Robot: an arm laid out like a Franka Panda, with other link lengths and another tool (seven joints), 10 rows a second.
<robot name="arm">
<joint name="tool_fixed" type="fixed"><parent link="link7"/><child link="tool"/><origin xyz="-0.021 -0.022 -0.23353" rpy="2.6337 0 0.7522"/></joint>
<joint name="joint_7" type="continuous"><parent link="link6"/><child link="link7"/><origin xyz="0.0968 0 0"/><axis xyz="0 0 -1"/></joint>
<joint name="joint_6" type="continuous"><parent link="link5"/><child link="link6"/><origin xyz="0 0 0"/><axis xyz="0 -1 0"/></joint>
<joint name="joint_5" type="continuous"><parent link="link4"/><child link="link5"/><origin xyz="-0.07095 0 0.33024"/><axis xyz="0 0 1"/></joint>
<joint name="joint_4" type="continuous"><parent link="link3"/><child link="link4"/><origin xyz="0.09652 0 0"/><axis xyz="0 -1 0"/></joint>
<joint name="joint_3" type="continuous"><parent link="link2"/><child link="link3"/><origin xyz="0 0 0.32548"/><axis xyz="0 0 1"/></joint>
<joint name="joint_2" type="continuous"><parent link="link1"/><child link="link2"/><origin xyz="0 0 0"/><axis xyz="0 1 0"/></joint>
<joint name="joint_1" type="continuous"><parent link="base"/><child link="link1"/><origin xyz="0 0 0.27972"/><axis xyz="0 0 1"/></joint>
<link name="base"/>
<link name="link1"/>
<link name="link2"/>
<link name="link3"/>
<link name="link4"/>
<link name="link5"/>
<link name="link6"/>
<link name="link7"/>
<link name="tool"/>
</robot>
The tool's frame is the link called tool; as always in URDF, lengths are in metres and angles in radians. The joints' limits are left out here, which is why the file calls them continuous.
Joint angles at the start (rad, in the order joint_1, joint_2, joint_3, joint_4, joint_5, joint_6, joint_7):
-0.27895, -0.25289, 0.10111, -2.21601, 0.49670, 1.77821, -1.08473
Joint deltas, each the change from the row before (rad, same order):
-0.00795, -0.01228, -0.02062, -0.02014, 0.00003, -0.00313, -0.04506
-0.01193, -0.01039, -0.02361, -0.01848, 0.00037, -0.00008, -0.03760
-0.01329, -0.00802, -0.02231, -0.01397, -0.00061, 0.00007, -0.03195
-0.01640, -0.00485, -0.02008, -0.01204, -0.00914, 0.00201, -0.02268
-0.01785, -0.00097, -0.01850, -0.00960, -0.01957, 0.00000, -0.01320
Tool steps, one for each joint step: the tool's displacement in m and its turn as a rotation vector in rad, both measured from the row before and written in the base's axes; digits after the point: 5 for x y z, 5 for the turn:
-0.00597, -0.01022, -0.00273, 0.00917, -0.01189, 0.01275
-0.00537, -0.01303, -0.00259, 0.00933, -0.01158, -0.00206
-0.00460, -0.01318, -0.00186, 0.00763, -0.01129, -0.00671
-0.00504, -0.01517, -0.00290, -0.00097, -0.00498, -0.01306
-0.00647, -0.01655, -0.00426, -0.00884, 0.00590, -0.01594

